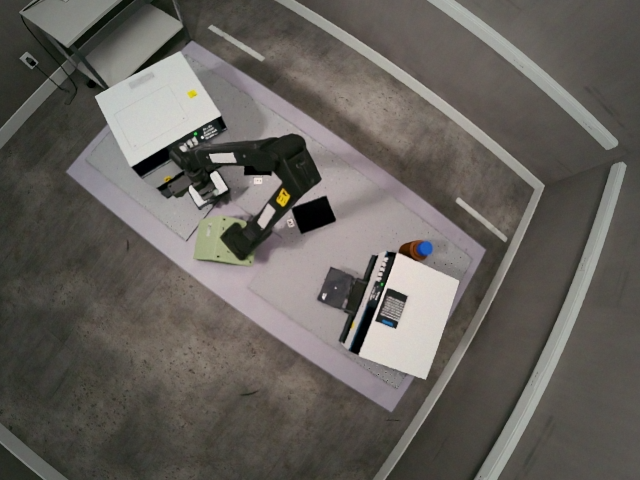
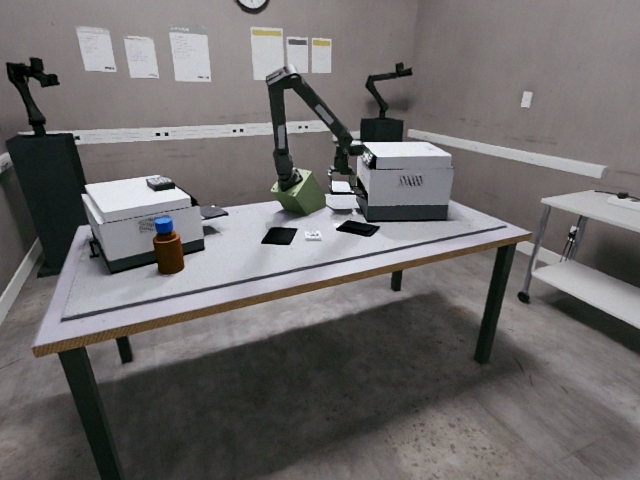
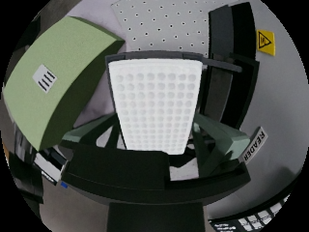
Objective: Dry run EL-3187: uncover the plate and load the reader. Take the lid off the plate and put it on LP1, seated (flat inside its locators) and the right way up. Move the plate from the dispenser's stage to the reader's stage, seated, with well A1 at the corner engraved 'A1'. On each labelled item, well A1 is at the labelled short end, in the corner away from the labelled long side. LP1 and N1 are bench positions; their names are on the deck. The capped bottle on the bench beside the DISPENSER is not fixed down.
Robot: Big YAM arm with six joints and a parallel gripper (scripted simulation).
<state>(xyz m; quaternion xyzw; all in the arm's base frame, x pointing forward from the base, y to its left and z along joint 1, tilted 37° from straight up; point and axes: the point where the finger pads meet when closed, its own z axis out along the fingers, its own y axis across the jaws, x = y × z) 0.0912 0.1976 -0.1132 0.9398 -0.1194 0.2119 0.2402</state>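
My gripper is now right at the white well plate. Also, from my hand: black pad: 38 cm to the right, 20 cm ahead, 12 cm below; white label: 17 cm ahead, 13 cm below, 10 cm to the right; brown capped bottle: 81 cm to the right, 33 cm ahead, 1 cm below.
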